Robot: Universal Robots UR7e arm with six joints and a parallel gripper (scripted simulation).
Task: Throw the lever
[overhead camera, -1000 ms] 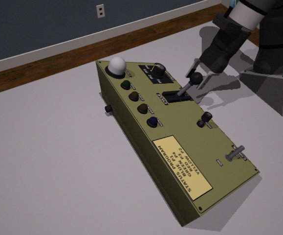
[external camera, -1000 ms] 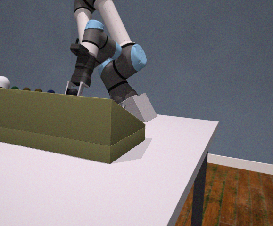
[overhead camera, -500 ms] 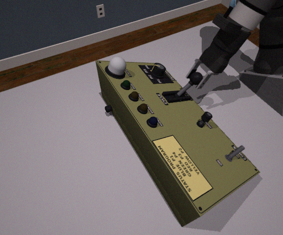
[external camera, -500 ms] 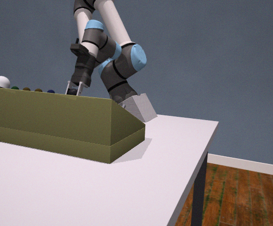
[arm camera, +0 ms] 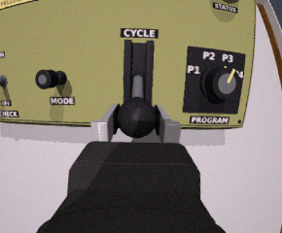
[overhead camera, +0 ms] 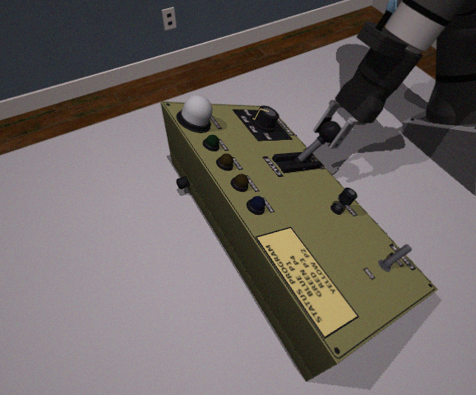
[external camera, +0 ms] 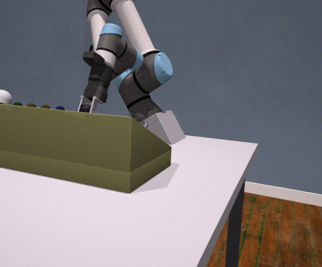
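Right now my hand is 3 cm short of the lever, 2 cm above it and 1 cm to the left of it. From my hand the other things lie so: metal toggle 23 cm to the left, 10 cm ahead, 4 cm below; then rotary selector 13 cm to the right, 5 cm ahead, 3 cm below; then olive console 10 cm ahead, 6 cm below, 4 cm to the left.
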